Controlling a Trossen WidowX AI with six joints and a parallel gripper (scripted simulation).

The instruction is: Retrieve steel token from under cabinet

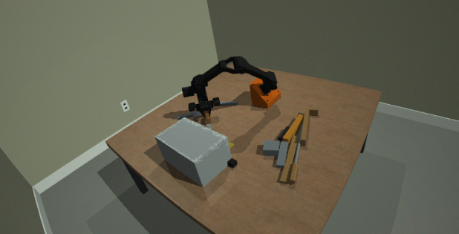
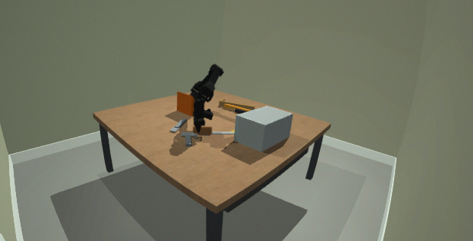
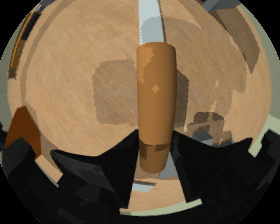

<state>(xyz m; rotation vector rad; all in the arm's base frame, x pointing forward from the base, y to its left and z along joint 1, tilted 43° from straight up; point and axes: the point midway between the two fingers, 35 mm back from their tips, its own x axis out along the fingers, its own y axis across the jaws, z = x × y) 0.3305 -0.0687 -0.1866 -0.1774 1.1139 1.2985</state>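
Right now the grey t-piece is 100 mm to the right of my gripper tip and 40 mm ahead of it. The rest, counted from my gripper tip: grey block: 500 mm to the left, 10 mm above; then wooden stick: 600 mm to the left, 10 mm behind; then orange bar: 500 mm to the left, 190 mm behind, 10 mm above.
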